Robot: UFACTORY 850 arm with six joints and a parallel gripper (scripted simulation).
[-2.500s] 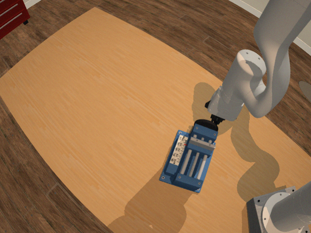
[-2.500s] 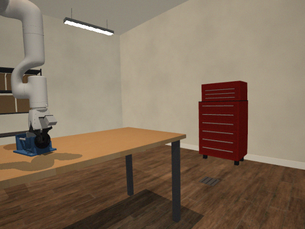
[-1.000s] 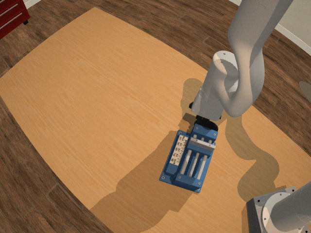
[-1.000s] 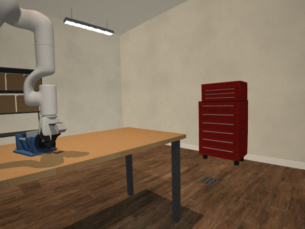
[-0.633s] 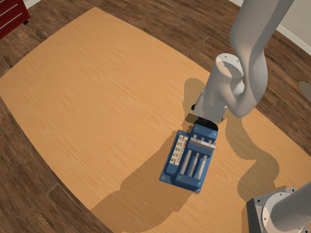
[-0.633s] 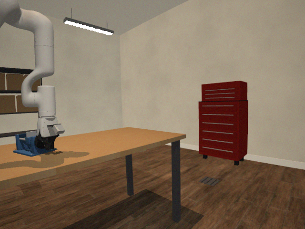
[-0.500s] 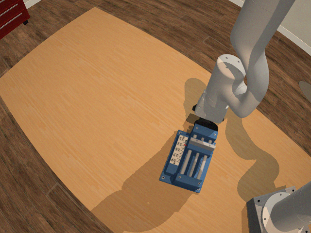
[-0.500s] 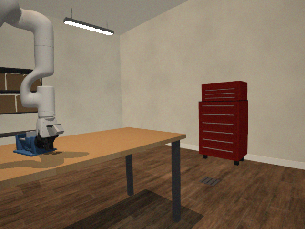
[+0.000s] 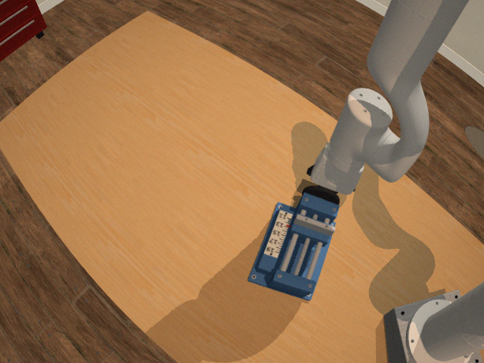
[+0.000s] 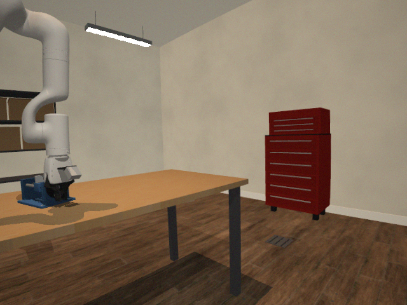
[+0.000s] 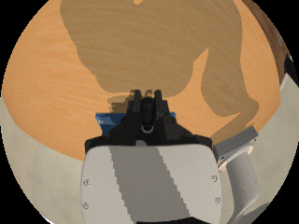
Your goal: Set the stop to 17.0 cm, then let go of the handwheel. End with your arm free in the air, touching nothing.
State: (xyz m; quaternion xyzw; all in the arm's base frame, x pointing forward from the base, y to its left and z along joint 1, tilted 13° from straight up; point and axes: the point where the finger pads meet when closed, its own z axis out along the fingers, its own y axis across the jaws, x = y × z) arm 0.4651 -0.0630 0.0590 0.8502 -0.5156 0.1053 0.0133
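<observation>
Right now my hand is 3 cm past the grey stop bar, 12 cm to the right of it and 4 cm below it. From my hand the other things lie so: black handwheel 1 cm behind, 2 cm to the left, 1 cm above.
</observation>
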